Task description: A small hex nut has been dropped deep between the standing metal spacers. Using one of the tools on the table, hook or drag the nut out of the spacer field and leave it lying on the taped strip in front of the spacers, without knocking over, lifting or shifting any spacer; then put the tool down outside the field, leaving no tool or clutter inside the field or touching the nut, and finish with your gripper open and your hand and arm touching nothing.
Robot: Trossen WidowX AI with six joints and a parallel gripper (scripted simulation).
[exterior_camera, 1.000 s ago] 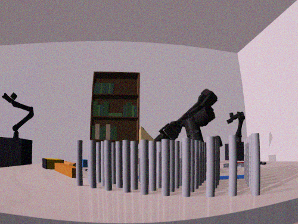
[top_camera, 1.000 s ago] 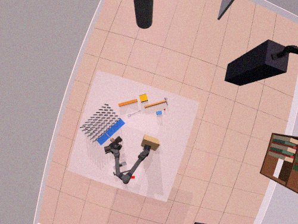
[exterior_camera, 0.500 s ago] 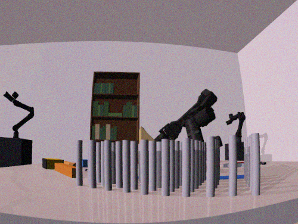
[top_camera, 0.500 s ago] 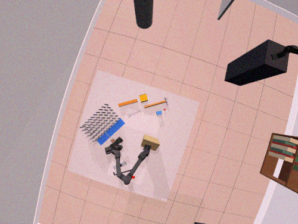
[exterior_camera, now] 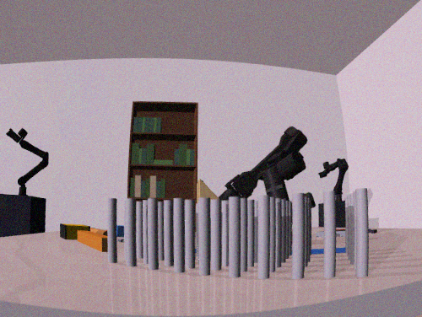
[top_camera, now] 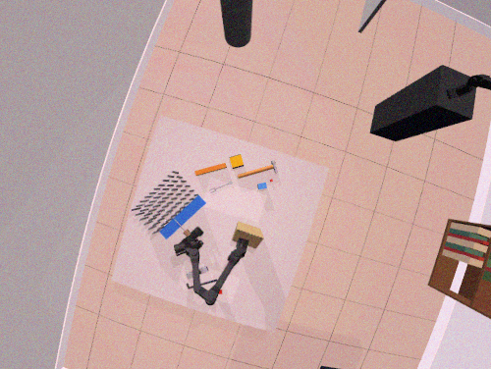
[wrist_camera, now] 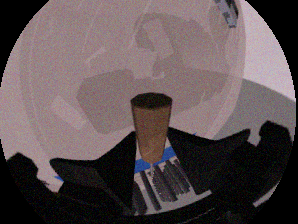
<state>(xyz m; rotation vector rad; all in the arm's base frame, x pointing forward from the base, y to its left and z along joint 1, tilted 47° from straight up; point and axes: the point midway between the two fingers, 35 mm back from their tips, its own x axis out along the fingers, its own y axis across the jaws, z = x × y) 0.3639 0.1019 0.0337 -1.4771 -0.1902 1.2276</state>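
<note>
Right now my gripper tip is 9 cm short of the blue taped strip, 11 cm to the left of it and 2 cm above it. Round my gripper tip: red-handled tool: 23 cm behind, 38 cm to the left, 1 cm below; then grey block: 12 cm behind, 25 cm to the left; then orange bar: 3 cm behind, 49 cm to the right.
</note>
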